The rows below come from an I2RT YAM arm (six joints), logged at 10 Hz.
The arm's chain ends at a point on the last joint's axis. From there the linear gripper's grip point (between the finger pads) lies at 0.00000 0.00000 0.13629 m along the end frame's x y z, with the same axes.
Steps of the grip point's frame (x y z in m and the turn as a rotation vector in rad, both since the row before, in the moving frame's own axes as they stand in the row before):
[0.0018 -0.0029 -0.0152 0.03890 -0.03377 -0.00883]
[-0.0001 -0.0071 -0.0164 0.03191 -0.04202 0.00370]
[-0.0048 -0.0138 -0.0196 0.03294 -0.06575 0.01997]
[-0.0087 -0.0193 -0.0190 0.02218 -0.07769 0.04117]
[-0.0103 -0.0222 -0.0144 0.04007 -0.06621 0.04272]
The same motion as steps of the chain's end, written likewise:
[0.0064 0.0024 -0.0150 0.03890 -0.03377 -0.00883]
[0.0056 -0.0027 -0.0162 0.03191 -0.04202 0.00370]
[0.0041 -0.0092 -0.0192 0.03294 -0.06575 0.01997]
[0.0018 -0.0161 -0.0186 0.02218 -0.07769 0.04117]
[-0.0014 -0.0166 -0.0140 0.04007 -0.06621 0.04272]

